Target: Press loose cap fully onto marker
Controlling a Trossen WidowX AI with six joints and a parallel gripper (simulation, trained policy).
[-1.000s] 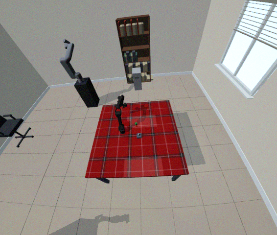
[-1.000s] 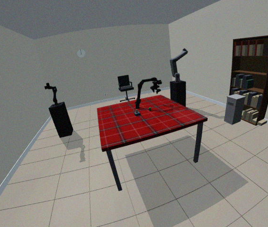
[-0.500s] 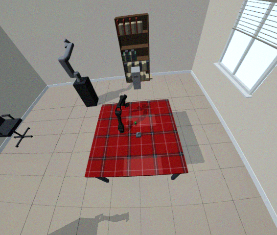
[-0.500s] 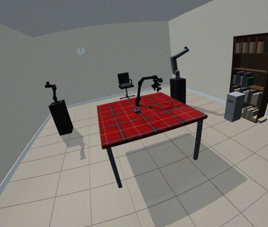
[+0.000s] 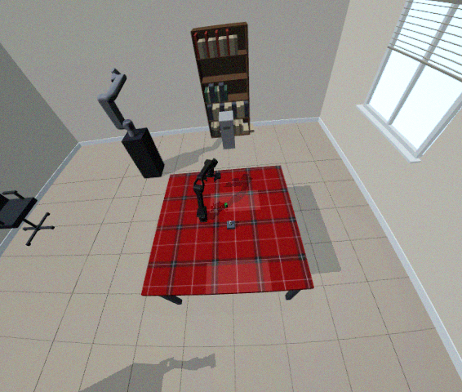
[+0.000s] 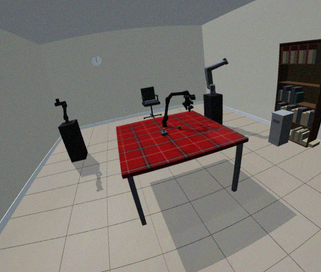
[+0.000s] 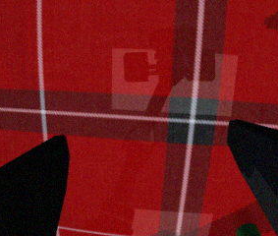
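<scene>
The green cap lies 200 mm to the right of my gripper tip, 150 mm below it and 130 mm ahead of it. The rest, counted from my gripper tip: grey holder block 410 mm to the right, 180 mm ahead, 150 mm below.
</scene>
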